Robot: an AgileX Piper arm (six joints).
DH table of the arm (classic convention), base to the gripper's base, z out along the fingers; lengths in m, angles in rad. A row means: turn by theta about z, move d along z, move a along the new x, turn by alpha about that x. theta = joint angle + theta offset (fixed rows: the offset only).
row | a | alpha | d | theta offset
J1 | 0 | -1.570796 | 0.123 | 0
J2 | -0.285 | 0 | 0 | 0.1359
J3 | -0.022 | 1.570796 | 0 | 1.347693
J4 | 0 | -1.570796 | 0.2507 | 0
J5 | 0 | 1.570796 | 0 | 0
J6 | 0 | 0 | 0.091 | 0
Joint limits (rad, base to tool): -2.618..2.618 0..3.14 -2.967..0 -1.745..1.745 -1.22..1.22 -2.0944..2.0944
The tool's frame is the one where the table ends.
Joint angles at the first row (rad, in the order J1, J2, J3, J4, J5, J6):
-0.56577 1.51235 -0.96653 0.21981 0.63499 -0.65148
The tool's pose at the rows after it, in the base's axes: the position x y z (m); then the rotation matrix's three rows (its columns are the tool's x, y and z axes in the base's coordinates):
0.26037, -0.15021, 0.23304; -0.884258, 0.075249, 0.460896; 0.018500, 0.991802, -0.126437; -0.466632, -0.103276, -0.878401
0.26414, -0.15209, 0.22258; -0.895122, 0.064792, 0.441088; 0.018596, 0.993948, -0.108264; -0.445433, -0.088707, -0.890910
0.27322, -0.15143, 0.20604; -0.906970, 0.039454, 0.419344; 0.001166, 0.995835, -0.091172; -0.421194, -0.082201, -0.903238
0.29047, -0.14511, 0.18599; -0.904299, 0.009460, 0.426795; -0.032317, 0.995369, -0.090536; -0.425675, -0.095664, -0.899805
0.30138, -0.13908, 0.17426; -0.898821, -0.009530, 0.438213; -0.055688, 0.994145, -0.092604; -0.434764, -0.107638, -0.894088
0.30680, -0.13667, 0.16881; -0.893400, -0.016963, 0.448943; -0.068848, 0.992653, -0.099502; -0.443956, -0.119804, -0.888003
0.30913, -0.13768, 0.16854; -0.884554, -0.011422, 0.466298; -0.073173, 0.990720, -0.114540; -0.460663, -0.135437, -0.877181
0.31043, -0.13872, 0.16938; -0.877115, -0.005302, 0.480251; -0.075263, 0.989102, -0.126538; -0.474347, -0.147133, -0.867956
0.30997, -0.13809, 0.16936; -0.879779, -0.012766, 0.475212; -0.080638, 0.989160, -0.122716; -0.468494, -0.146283, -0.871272
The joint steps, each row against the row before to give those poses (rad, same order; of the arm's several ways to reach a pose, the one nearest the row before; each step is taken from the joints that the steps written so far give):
0.00000 0.01129 0.00001 0.01904 -0.00001 -0.02346
0.00002 0.03559 -0.00003 0.00988 -0.00489 -0.01573
0.01879 0.05703 0.00001 0.00188 -0.02914 -0.01284
0.04879 0.07246 0.00002 0.00483 -0.08618 -0.00260
0.03482 0.04234 -0.00002 0.00440 -0.05930 -0.00001
0.01595 0.02045 -0.00002 0.00024 -0.03693 -0.00033
0.00219 0.00422 0.00006 0.00000 -0.02994 -0.00078
0.00020 0.00001 -0.00003 0.00002 -0.02062 -0.00004
0.00086 -0.00096 0.00002 -0.00287 0.00788 -0.00263

